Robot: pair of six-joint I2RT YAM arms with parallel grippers.
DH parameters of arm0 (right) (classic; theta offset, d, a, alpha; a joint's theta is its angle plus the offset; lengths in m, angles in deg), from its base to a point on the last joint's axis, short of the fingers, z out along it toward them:
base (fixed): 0 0 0 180
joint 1: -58.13 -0.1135 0.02 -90
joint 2: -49.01 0 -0.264 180
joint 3: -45.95 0 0.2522 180
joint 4: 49.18 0 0.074 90
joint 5: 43.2 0 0 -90
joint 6: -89.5 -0.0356 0 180
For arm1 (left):
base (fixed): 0 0 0 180
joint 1: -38.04 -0.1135 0.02 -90
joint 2: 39.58 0 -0.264 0
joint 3: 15.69 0 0.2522 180
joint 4: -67.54 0 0.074 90
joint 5: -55.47 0 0 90
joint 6: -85.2 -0.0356 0 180
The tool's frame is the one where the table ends.
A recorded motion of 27 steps. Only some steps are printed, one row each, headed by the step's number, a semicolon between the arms.
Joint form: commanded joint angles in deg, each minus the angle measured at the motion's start. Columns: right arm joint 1, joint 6, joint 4, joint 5, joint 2, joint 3; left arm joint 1, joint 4, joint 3, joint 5, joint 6, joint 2.
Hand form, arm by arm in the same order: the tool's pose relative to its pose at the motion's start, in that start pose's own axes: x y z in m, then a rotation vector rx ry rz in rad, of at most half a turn. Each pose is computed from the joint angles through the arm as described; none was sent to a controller.
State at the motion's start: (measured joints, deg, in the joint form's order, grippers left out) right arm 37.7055 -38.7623 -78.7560 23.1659 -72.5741 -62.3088; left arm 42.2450 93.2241 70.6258 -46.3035 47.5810 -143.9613
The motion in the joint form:
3: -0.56 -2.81 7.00 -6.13 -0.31 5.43; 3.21 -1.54 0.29 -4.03 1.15 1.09
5: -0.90 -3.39 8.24 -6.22 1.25 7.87; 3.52 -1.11 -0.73 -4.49 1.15 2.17
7: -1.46 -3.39 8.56 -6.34 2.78 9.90; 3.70 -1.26 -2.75 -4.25 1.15 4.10
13: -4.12 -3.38 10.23 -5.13 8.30 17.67; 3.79 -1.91 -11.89 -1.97 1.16 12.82
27: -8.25 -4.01 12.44 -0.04 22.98 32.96; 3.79 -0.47 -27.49 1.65 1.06 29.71
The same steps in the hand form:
3: 0.0177 -0.0101 0.0132 -0.0986 0.0601 0.0332; 0.0162 -0.0221 -0.0033 0.0997 0.0648 0.0287
5: 0.0241 -0.0091 0.0091 -0.1053 0.0615 0.0370; 0.0205 -0.0214 -0.0074 0.1009 0.0787 0.0310
7: 0.0315 -0.0065 0.0052 -0.1087 0.0719 0.0325; 0.0252 -0.0187 -0.0145 0.1003 0.0769 0.0332
13: 0.0623 0.0022 -0.0071 -0.1041 0.0977 0.0087; 0.0432 0.0000 -0.0450 0.0809 0.0433 0.0342
27: 0.1138 0.0149 -0.0548 -0.0831 0.0693 -0.0350; 0.0794 0.0414 -0.0964 0.0421 -0.0067 0.0342

